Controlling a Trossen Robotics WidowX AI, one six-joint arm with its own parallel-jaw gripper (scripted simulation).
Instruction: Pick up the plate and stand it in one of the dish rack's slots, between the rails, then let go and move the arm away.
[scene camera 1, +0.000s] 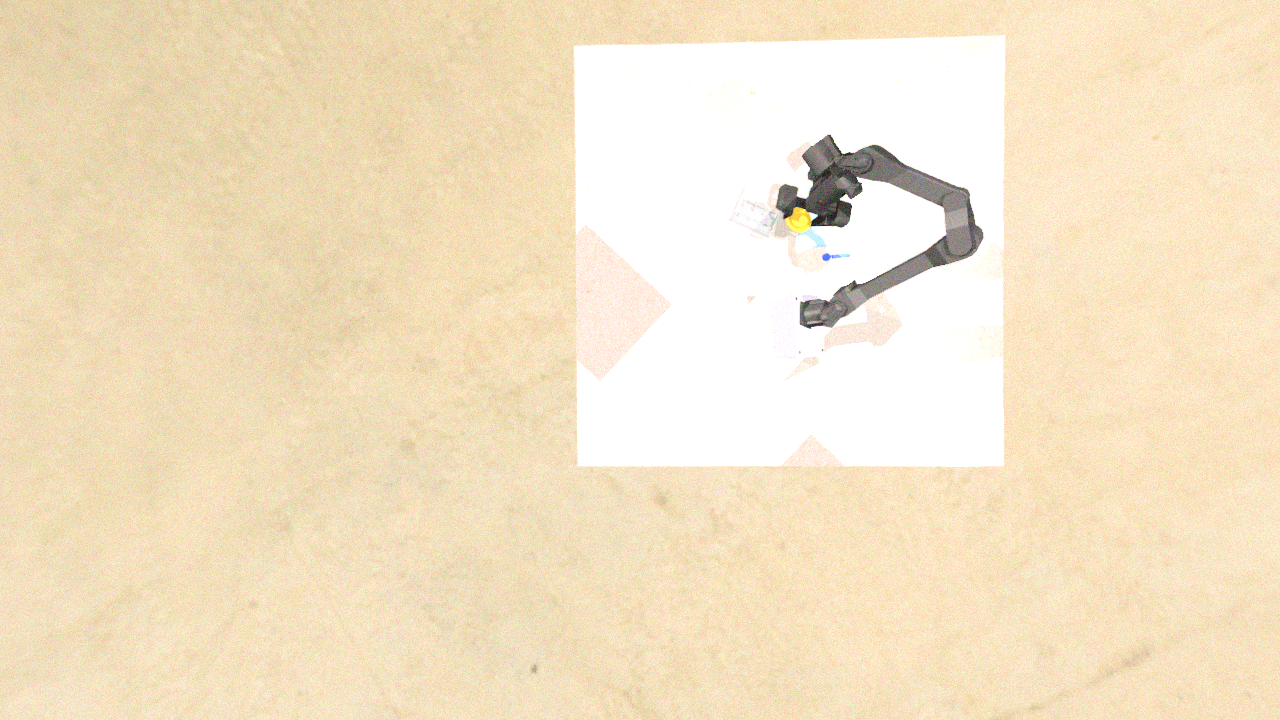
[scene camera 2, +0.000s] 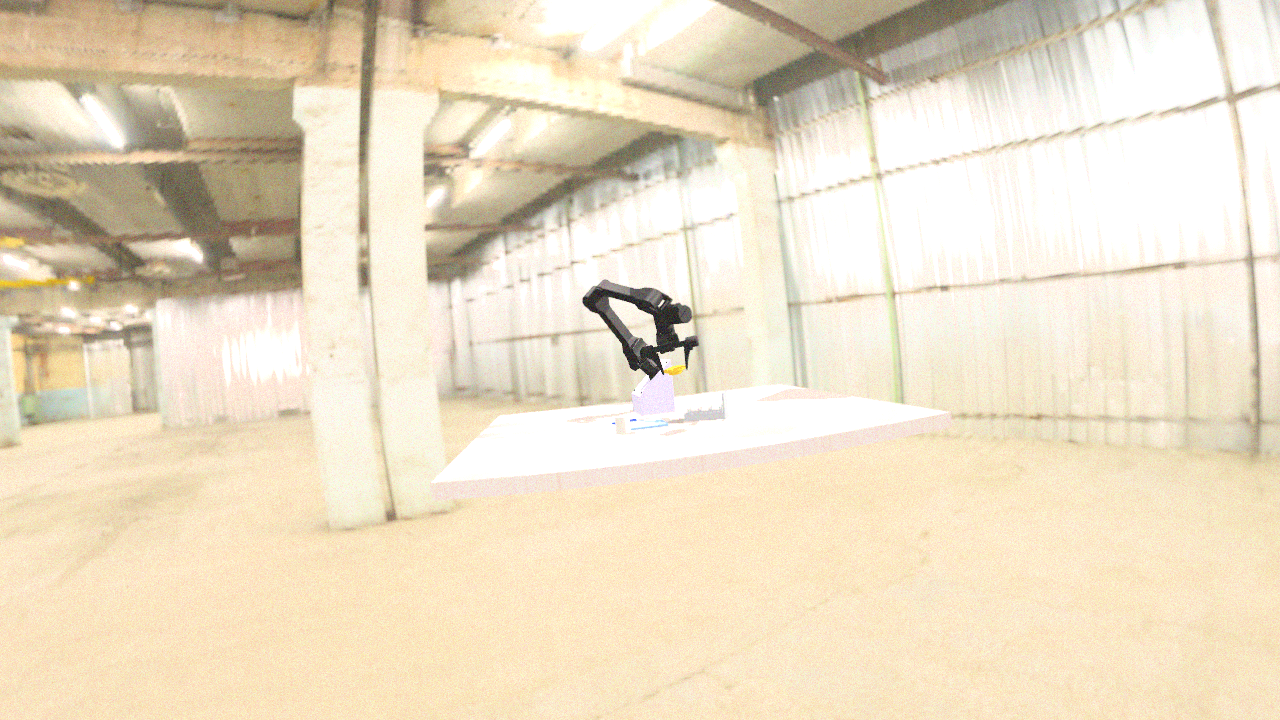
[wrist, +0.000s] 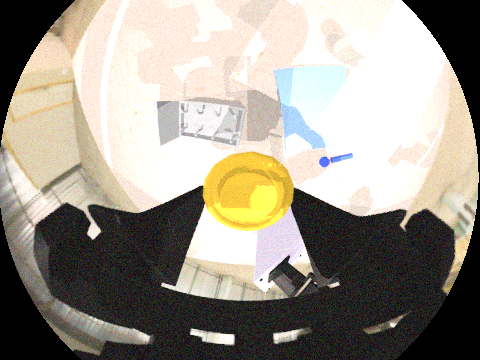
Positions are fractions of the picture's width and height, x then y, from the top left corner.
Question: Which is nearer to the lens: the yellow plate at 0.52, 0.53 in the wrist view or the grey dish rack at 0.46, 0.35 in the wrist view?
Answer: The yellow plate.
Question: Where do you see a light blue mat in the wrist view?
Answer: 0.65, 0.28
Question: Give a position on a light blue mat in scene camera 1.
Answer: At 0.65, 0.33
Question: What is my gripper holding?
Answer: A yellow plate.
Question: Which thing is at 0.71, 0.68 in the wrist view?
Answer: My gripper.
